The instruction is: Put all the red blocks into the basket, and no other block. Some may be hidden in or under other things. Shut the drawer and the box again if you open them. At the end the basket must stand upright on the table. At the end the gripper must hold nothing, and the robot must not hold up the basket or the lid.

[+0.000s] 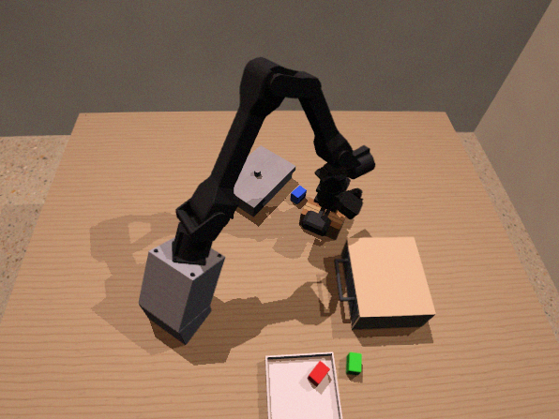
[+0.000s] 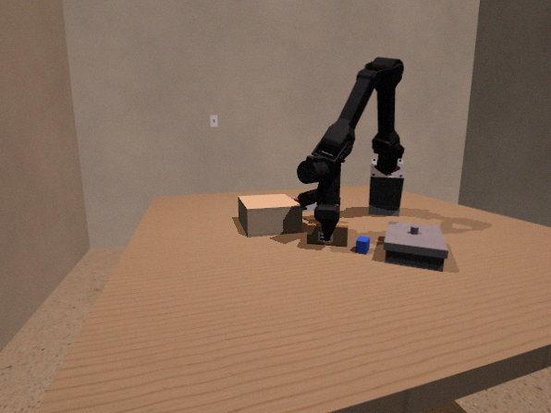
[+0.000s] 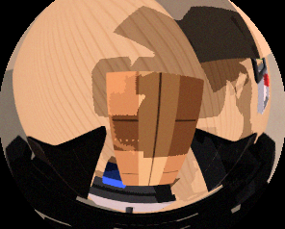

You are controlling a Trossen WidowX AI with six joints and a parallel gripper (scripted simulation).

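The blue block lies 50 mm behind my hand, 90 mm to the left of it and 40 mm below it. The rest, counted from my hand: knobbed lid (160 mm behind, 140 mm to the left); then drawer (90 mm ahead, 200 mm to the right, 20 mm below); then brown crate (20 mm below).
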